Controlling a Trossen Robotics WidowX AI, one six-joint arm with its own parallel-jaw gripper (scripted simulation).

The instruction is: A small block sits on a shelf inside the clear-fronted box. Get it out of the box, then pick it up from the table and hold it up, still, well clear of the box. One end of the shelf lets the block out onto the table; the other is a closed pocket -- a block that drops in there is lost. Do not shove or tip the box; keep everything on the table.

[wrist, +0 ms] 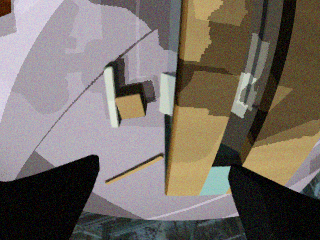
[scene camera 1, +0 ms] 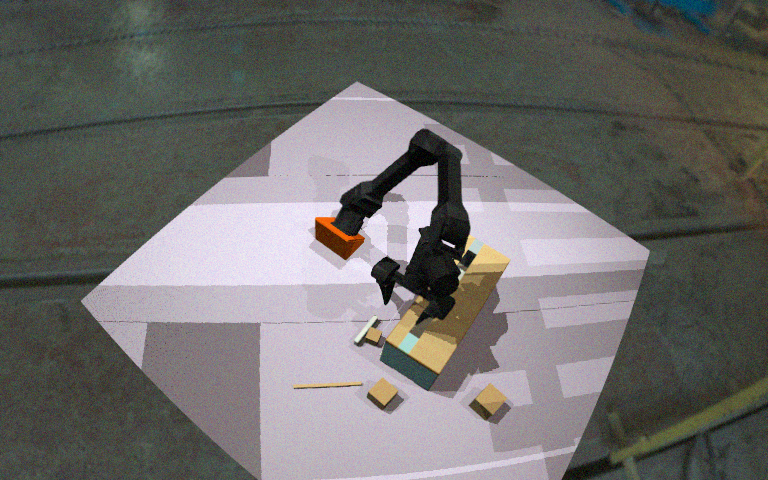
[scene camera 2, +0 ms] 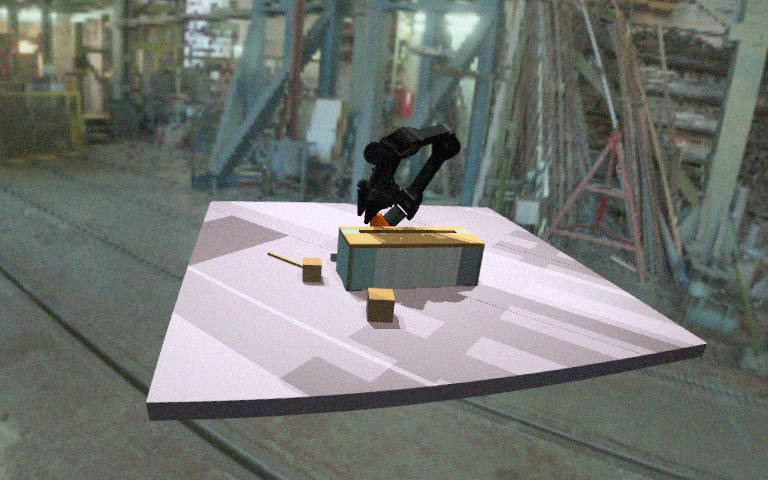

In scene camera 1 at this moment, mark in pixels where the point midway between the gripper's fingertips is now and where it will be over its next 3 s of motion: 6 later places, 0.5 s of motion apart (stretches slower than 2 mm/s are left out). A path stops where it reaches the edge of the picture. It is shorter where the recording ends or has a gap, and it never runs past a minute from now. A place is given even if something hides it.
My gripper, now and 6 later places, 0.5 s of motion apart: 401, 314; 396, 315; 391, 316; 390, 315; 388, 315; 386, 314; 385, 313
